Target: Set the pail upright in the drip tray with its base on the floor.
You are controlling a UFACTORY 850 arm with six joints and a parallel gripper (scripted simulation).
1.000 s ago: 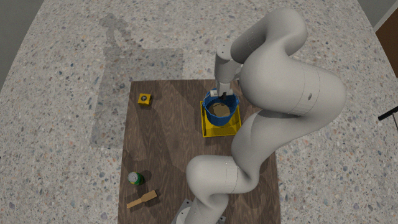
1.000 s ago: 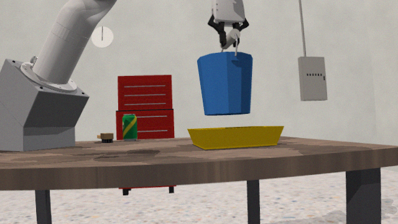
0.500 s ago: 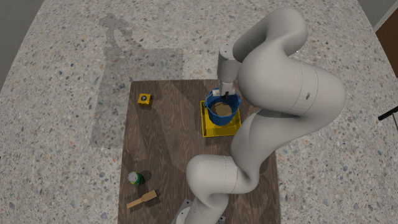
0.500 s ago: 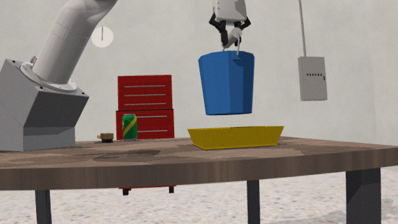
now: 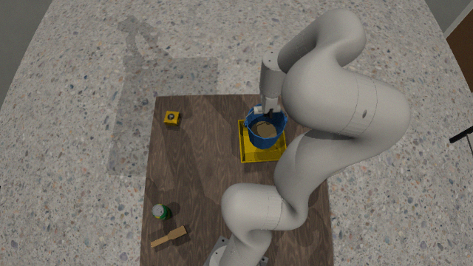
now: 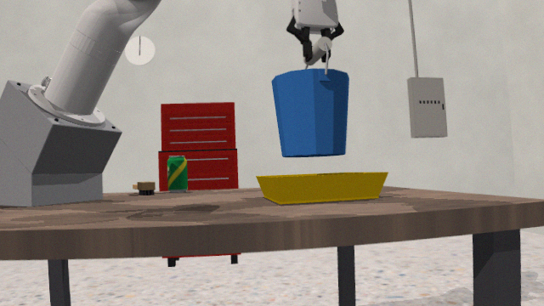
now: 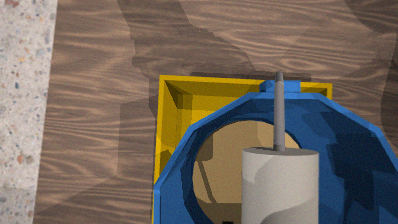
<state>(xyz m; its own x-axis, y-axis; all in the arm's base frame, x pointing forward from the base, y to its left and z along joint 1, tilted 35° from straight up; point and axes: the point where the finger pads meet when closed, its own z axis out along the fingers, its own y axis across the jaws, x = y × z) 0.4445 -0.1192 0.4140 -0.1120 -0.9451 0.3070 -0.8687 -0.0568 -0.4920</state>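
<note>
Now: hand 1 cm past the pail handle and 3 cm above it. Round my hand: yellow drip tray 2 cm behind, 31 cm below; then blue pail 1 cm behind, 9 cm below.
</note>
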